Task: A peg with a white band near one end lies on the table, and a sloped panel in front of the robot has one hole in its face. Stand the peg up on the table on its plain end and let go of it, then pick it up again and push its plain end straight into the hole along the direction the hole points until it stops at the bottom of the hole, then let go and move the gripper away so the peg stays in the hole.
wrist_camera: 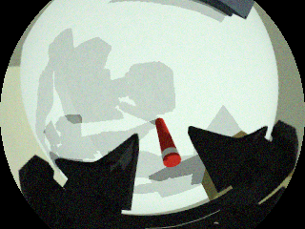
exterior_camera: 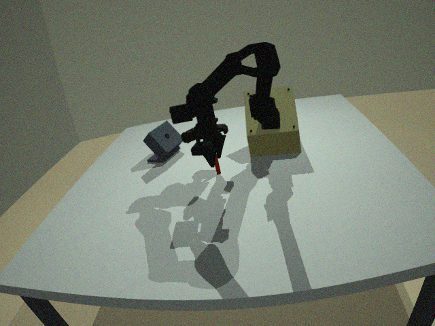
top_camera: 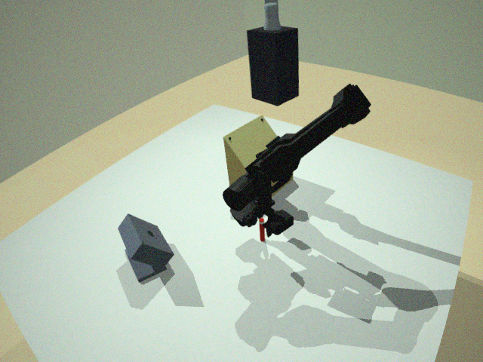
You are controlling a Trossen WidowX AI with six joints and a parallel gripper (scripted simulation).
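My gripper tip is now 260 mm short of the grey sloped panel, 180 mm to the left of it and 30 mm below it. From my gripper tip the other things lie so: red peg (20 mm above).
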